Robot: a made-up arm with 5 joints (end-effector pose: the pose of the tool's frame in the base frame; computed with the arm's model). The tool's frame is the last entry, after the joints.
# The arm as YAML. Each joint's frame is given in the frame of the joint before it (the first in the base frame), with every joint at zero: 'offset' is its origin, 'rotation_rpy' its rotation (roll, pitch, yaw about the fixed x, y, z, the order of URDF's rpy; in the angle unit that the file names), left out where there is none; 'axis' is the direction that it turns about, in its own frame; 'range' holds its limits. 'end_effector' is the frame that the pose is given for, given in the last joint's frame.
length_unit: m
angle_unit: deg
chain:
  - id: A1
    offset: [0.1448, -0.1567, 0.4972]
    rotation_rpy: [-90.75, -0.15, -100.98]
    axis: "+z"
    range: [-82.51, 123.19]
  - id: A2
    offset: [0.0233, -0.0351, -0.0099]
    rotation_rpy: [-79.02, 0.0, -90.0]
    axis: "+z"
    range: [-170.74, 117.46]
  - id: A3
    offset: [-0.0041, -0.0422, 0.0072]
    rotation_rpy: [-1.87, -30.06, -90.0]
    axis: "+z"
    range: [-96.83, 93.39]
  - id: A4
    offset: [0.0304, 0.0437, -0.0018]
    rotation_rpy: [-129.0, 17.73, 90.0]
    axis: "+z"
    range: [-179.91, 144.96]
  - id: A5
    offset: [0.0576, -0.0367, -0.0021]
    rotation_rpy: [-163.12, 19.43, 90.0]
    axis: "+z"
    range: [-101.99, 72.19]
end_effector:
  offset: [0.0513, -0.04, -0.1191]
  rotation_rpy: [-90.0, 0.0, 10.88]
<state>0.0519 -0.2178 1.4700 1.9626 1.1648</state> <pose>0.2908 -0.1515 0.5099 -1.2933 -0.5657 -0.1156</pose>
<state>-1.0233 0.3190 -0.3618 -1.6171 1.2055</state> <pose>0.0909 -0.0337 0.6049 -2.5055 -0.9095 -2.9810</pose>
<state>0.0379 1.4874 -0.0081 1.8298 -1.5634</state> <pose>0.1201 -0.0604 0.6060 -2.1318 1.2717 -2.7887</pose>
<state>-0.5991 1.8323 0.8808 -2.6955 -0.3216</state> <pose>0.1956 -0.1152 0.5141 -0.6017 0.8212 -1.7727</pose>
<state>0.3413 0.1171 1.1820 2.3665 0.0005</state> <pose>0.2217 -0.1602 0.4773 -0.9690 0.5410 -1.5374</pose>
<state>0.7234 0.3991 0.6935 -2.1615 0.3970</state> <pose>0.0813 -0.1342 0.4924 -2.9003 0.3880 -2.8551</pose>
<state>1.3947 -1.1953 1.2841 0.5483 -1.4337</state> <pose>0.0725 -0.1238 0.5743 1.2756 0.9850 1.5350</pose>
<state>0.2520 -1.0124 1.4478 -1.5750 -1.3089</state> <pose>0.0753 -0.1209 0.4469 -0.3101 -0.2494 0.9953</pose>
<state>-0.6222 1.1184 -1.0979 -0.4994 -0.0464</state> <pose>0.1603 -0.0222 0.6387 0.0587 -0.3326 0.3690</pose>
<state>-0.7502 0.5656 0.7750 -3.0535 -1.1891</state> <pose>0.2005 -0.1157 0.4593 -1.2618 0.1996 2.8661</pose>
